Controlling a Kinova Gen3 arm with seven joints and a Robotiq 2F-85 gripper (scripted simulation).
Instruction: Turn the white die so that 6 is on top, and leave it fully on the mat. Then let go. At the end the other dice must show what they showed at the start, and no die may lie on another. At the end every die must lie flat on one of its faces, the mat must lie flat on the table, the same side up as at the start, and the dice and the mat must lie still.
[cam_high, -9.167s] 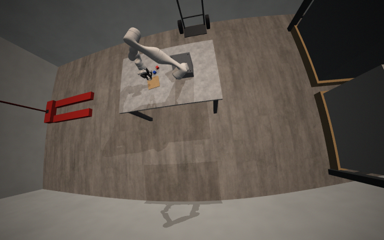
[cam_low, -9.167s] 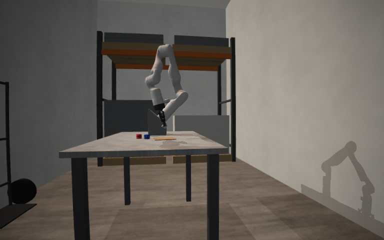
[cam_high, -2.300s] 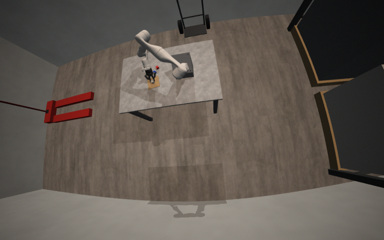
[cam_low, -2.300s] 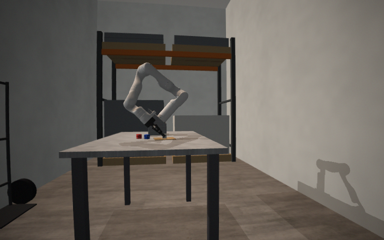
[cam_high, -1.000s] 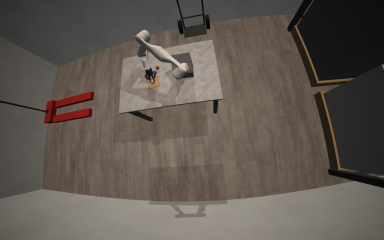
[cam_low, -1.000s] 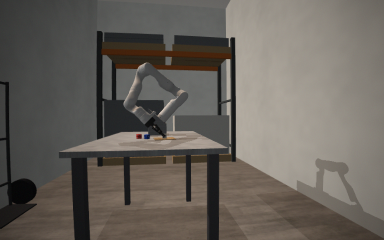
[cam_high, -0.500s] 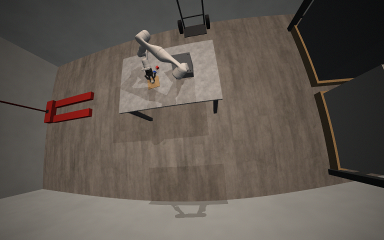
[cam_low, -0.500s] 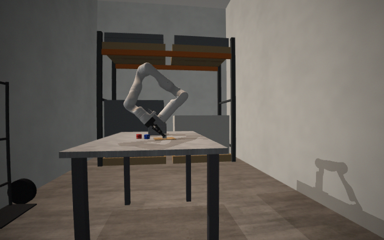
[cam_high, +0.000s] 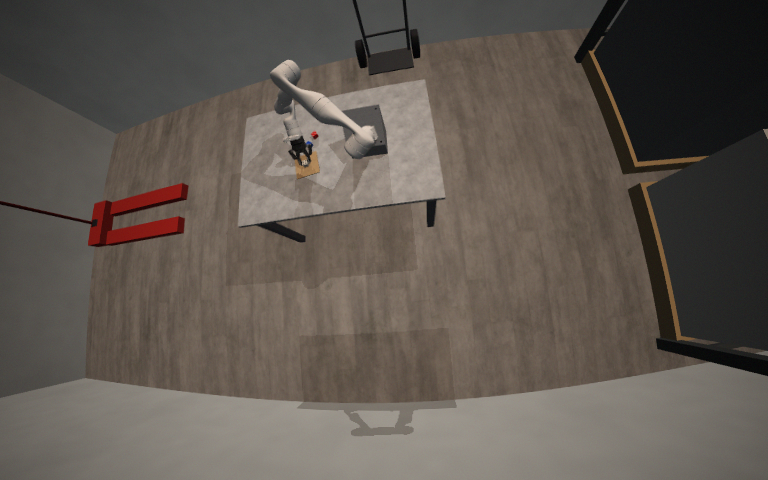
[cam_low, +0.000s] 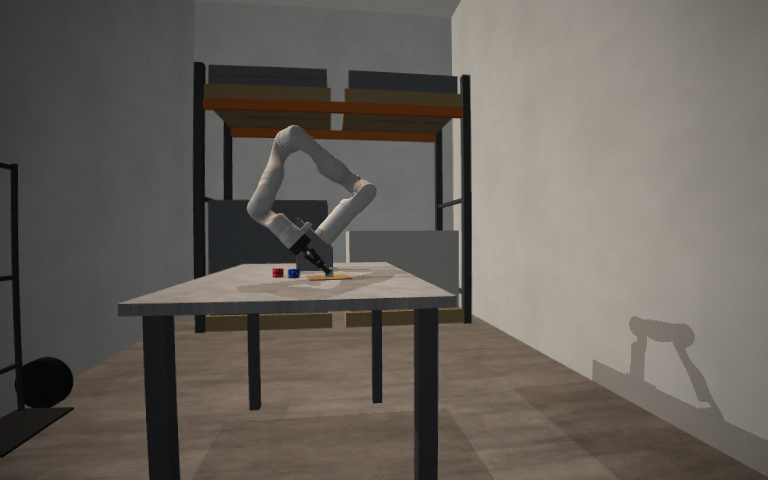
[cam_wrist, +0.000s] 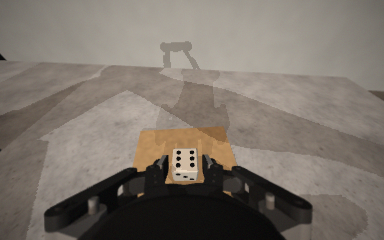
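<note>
The white die is 10 mm to the left of my hand and 10 mm below it. Round my hand: tan mat 10 mm to the left, 30 mm below; red die 80 mm behind, 160 mm to the right, 10 mm below; blue die 40 mm behind, 110 mm to the right, 10 mm below.
</note>
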